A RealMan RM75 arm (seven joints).
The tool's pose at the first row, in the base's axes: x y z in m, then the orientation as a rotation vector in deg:
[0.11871 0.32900 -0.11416 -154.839 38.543 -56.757]
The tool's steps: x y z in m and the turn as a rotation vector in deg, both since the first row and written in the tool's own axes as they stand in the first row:
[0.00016 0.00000 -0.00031 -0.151 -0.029 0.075]
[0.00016 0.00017 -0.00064 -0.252 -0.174 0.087]
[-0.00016 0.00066 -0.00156 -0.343 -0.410 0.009]
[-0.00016 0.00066 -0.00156 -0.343 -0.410 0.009]
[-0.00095 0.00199 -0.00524 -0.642 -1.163 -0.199]
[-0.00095 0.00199 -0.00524 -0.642 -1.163 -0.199]
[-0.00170 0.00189 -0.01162 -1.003 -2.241 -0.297]
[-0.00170 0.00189 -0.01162 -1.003 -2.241 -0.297]
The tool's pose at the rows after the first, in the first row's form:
[0.11862 0.32892 -0.11383 -154.933 38.736 -56.687]
[0.11834 0.32876 -0.11364 -155.058 38.793 -56.471]
[0.11736 0.32847 -0.11328 -155.256 38.711 -56.148]
[0.11736 0.32847 -0.11328 -155.256 38.711 -56.148]
[0.11397 0.32761 -0.11135 -155.869 38.506 -55.103]
[0.11397 0.32761 -0.11135 -155.869 38.506 -55.103]
[0.10935 0.32794 -0.10689 -156.557 38.421 -53.558]
[0.10935 0.32794 -0.10689 -156.557 38.421 -53.558]

